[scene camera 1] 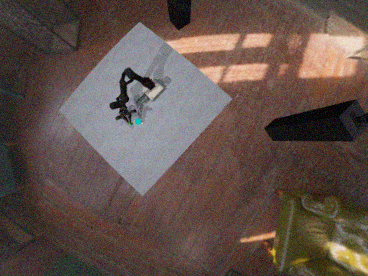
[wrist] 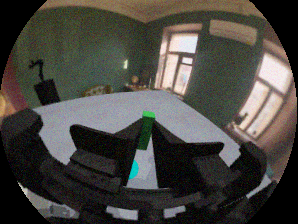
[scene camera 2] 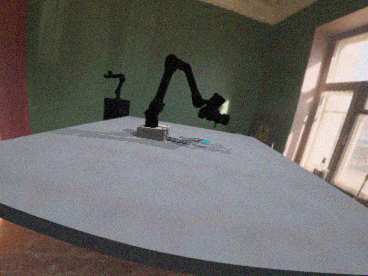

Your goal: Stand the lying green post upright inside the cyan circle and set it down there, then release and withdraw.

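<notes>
There is a green post held by my gripper (wrist: 147, 122).
</notes>
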